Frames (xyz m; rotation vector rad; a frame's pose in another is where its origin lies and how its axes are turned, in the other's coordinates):
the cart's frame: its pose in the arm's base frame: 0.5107 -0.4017 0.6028 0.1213 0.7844 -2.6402
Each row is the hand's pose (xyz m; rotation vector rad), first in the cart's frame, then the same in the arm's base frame.
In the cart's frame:
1: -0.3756 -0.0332 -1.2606 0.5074 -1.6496 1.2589
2: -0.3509 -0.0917 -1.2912 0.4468 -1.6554 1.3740
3: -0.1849 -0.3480 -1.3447 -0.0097 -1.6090 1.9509
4: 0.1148 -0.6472 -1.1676 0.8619 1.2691 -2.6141
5: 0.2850 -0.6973 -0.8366 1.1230 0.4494 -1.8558
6: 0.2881 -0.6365 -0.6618 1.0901 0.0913 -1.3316
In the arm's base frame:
1: 0.8125 0.4325 -0.3690 -0.9398 -0.4636 -0.9621
2: 0.7665 0.4859 -0.3696 -0.9062 -0.4209 -0.8625
3: 0.5136 0.6568 -0.3154 -0.7248 -0.1235 -0.3456
4: 0.1267 0.6911 -0.0708 -0.4286 0.2754 0.5693
5: -0.0412 0.4934 0.2008 -0.1505 0.5245 1.5257
6: -0.0163 0.3508 0.3162 0.0150 0.5822 2.1096

